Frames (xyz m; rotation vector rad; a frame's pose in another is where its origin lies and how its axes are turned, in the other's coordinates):
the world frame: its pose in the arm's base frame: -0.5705 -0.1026 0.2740 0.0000 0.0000 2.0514
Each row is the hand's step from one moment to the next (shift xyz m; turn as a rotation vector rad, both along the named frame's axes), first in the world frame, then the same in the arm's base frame.
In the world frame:
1: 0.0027 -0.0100 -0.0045 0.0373 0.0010 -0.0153
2: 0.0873 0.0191 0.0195 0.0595 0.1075 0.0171
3: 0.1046 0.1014 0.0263 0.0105 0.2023 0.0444
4: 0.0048 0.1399 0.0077 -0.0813 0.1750 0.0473
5: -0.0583 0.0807 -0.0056 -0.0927 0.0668 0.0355
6: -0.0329 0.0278 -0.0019 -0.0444 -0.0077 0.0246
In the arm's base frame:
1: 0.0076 0.0070 -0.0045 -0.0181 0.0326 -0.0153
2: -0.0573 0.0686 0.0195 -0.1228 0.0031 0.0171
3: -0.1383 0.0459 0.0263 -0.1842 -0.0842 0.0444
4: -0.1263 -0.0604 0.0077 -0.1176 -0.1530 0.0473
5: -0.0446 -0.0890 -0.0056 -0.0164 -0.1131 0.0355
6: -0.0094 -0.0420 -0.0019 0.0274 -0.0358 0.0246

